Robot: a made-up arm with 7 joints.
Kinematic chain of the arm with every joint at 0, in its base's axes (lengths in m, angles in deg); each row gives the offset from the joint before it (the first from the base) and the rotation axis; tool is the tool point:
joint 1: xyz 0 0.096 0 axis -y
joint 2: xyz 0 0.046 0 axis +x
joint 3: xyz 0 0 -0.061 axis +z
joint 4: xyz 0 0 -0.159 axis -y
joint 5: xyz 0 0 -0.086 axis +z
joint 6: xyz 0 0 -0.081 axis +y
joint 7: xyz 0 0 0 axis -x
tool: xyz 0 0 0
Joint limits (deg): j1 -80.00..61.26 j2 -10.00..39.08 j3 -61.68..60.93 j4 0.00..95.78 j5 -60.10..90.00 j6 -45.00..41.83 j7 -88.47..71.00
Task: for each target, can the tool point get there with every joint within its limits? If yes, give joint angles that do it. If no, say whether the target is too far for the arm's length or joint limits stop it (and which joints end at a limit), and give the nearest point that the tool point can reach.
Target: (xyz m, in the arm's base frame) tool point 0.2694 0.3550 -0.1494
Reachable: yes | joints 47.41 29.35 28.22 29.45 44.80 -14.26 -44.89
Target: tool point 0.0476 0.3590 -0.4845
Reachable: no: too far | nearest point 0.0346 0.2996 -0.3518 | short by 0.146 m
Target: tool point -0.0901 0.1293 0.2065
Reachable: no: joint limits stop it (at a limit: joint 1, joint 2, joint 4) | nearest point 0.1475 0.3471 0.0711 | short by 0.350 m
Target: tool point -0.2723 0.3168 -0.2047
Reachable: yes | joints -60.79 29.68 -18.47 16.81 12.86 30.07 41.63
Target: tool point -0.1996 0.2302 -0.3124
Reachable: yes | joints -39.47 19.02 -39.39 20.17 20.74 34.39 -45.65
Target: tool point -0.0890 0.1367 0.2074
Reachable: no: joint limits stop it (at a limit: joint 1, joint 2, joint 4) | nearest point 0.1451 0.3492 0.0701 | short by 0.345 m
